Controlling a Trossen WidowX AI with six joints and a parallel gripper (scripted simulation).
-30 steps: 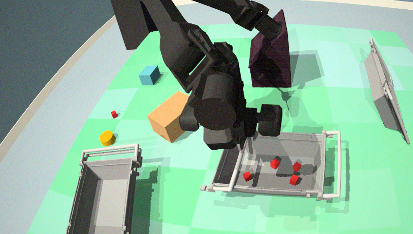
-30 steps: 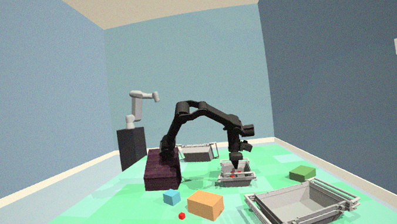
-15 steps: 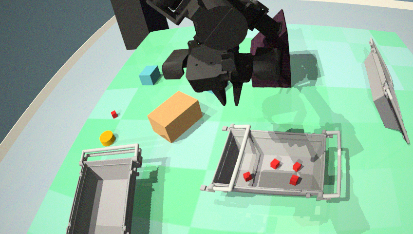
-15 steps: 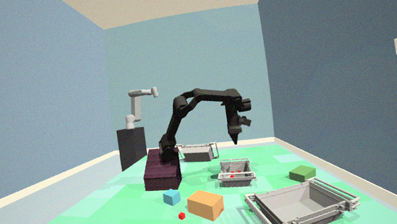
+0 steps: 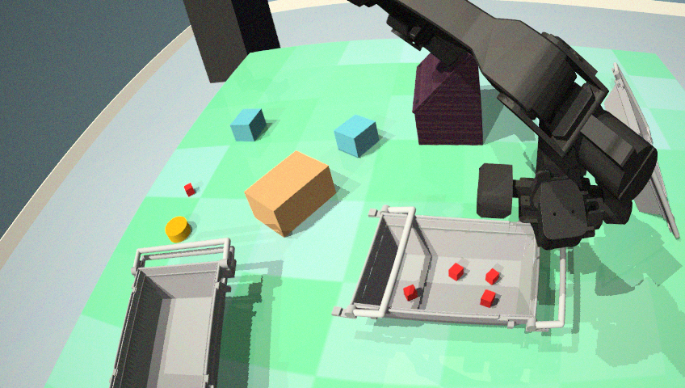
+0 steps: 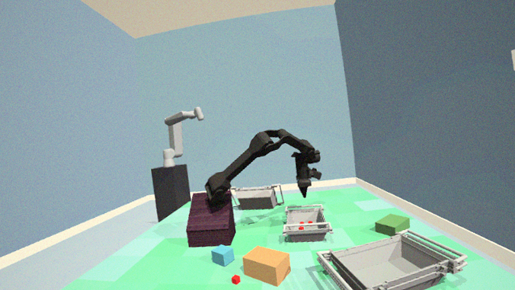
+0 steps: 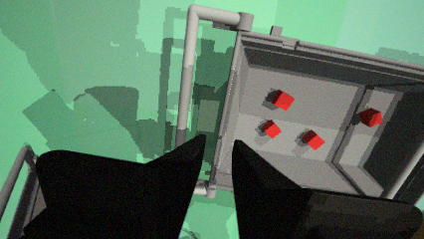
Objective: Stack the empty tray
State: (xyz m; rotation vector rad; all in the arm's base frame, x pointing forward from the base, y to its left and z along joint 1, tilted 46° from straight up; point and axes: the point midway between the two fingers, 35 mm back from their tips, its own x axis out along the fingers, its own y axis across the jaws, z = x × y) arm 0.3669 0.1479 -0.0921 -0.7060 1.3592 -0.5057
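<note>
Now: gripper tip 29 cm past the grey tray, 21 cm to the right of it and 4 cm above it. The rest, counted from my gripper tip: green block 34 cm ahead, 14 cm to the right, 10 cm below; then yellow disc 62 cm to the right, 11 cm below, 1 cm behind; then orange box 42 cm to the right, 12 cm behind, 9 cm below.
</note>
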